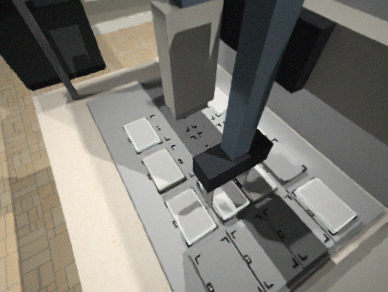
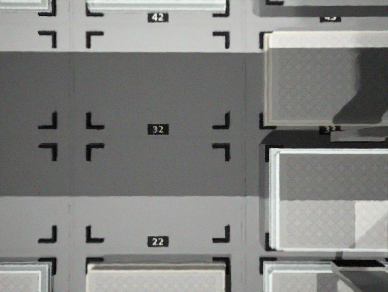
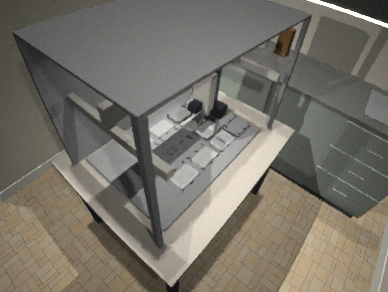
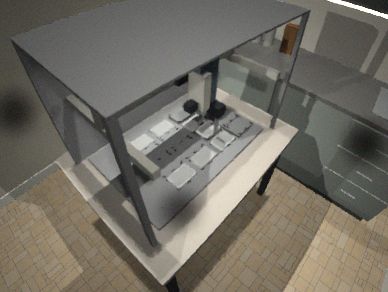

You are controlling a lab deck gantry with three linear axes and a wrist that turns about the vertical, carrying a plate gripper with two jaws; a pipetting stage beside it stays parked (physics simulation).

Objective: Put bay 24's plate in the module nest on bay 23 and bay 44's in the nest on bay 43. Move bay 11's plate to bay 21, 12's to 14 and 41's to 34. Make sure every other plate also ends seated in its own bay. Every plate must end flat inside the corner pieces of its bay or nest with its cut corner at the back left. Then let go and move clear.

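Frame: origin at the robot's base, x ahead, y left, z up, level; metres.
Seen in the pictures: gripper, between the fingertips: [image 1: 223,190] [image 2: 352,201] [image 3: 207,128] [image 4: 208,128]; robot's base, origin of its link: [image 1: 123,128] [image 3: 182,189] [image 4: 179,189].
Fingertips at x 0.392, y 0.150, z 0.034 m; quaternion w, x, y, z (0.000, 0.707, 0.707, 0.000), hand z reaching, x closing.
Observation:
Offsets run from my fingertips to a thing's top centre. "spot": to the spot under its first point.
My gripper [image 1: 227,194] [image 2: 358,200] is open, its jaws apart from both long sides of a pale plate @(dy +0.000, dx +0.000, dz +0.000 m) [image 1: 231,202] [image 2: 310,175] that lies level in the nest on bay 23. Its back left corner looks cut. Bay 24 @(spot: dy +0.020, dx +0.169, dz -0.019 m) [image 1: 270,245] holds no plate. Bay 44's plate @(dy +0.214, dx +0.164, dz -0.005 m) [image 1: 325,205] is in its bay; the nest on bay 43 @(dy +0.214, dx +0.000, dz -0.012 m) [image 1: 287,162] is empty. Bay 11's plate @(dy -0.107, dx -0.328, dz -0.019 m) [image 1: 142,134] [image 4: 181,175], bay 12's @(dy -0.107, dx -0.164, dz -0.019 m) [image 1: 164,169] [image 2: 155,281] and bay 41's @(dy +0.214, dx -0.328, dz -0.019 m) [image 1: 219,100] [image 4: 141,141] lie in their bays. Bays 14 @(spot: dy -0.109, dx +0.141, dz -0.019 m) [image 1: 220,265], 21 and 34 hold no plate.
Plates lie on bay 13 @(spot: dy -0.108, dx +0.007, dz -0.019 m) [image 1: 191,215] [image 2: 295,282], bay 33 @(spot: dy +0.099, dx -0.025, dz -0.019 m) [image 2: 310,85] and bay 42 @(spot: dy +0.173, dx -0.165, dz -0.023 m) [image 2: 155,5] [image 4: 162,128]. The parked beige stage [image 1: 192,65] stands tall beside the dark blue gripper column [image 1: 245,90]. Hood posts [image 3: 150,180] frame the deck.

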